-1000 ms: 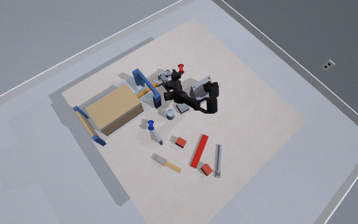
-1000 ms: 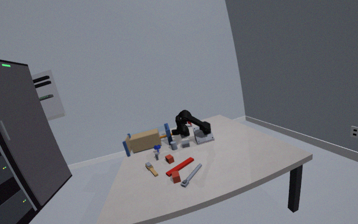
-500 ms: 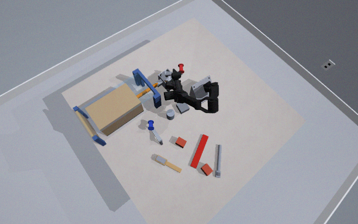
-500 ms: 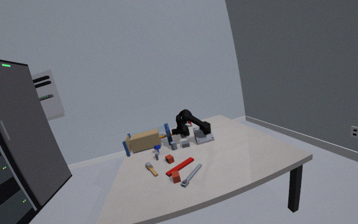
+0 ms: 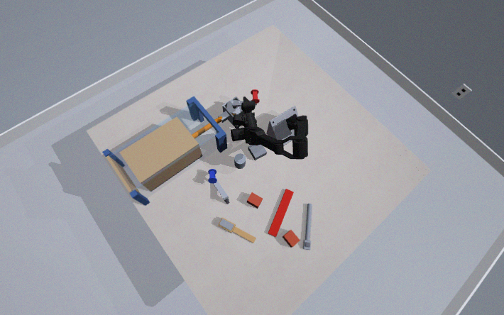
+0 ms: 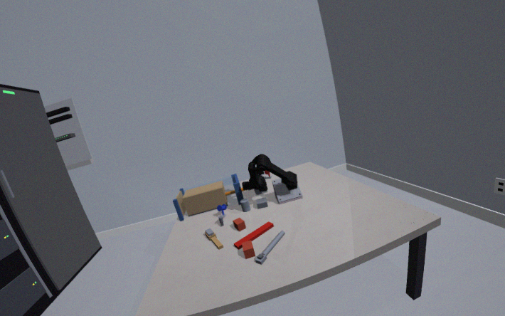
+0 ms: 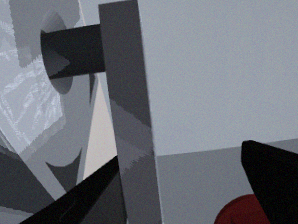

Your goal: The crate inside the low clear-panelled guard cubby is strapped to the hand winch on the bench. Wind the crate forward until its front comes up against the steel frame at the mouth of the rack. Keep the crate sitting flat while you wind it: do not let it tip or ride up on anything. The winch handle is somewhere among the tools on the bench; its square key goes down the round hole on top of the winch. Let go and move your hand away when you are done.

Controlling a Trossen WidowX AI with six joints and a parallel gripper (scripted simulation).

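The red-knobbed handle is 20 mm to the left of my gripper tip, 10 mm below it and 10 mm behind it. The rest, counted from my gripper tip: red knob 40 mm behind, 30 mm to the left, 20 mm above; then blue frame 200 mm ahead, 30 mm below, 10 mm to the right; then grey winch 100 mm below, 30 mm to the right, 30 mm ahead.
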